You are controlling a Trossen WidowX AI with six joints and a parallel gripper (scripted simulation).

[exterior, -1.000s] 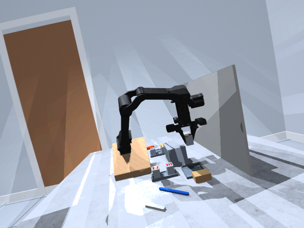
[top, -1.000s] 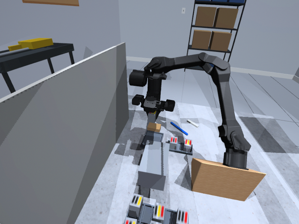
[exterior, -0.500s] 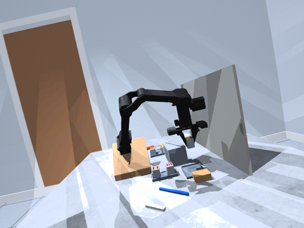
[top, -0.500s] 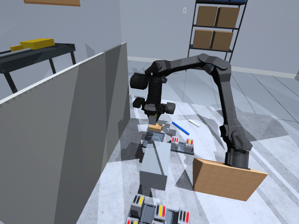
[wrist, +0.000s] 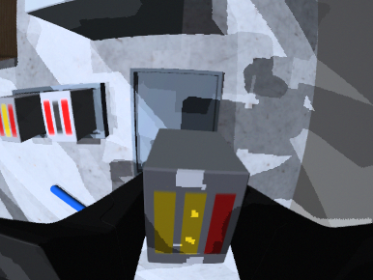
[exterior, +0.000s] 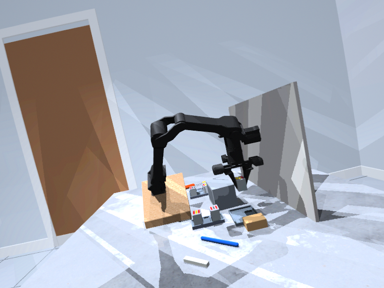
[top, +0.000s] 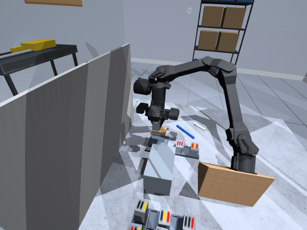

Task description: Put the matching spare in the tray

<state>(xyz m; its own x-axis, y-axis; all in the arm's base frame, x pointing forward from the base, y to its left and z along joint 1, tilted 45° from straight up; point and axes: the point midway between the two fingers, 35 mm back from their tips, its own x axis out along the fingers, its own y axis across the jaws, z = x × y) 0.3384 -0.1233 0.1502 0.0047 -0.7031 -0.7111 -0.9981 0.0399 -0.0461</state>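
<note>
The dark tray is 1 cm behind my gripper tip and 11 cm below it. The rest, counted from my gripper tip: brown box (9 cm to the right, 10 cm below); grey mounted unit (6 cm behind, 19 cm to the left, 7 cm below); blue pen (14 cm behind, 14 cm to the right, 11 cm below).
</note>
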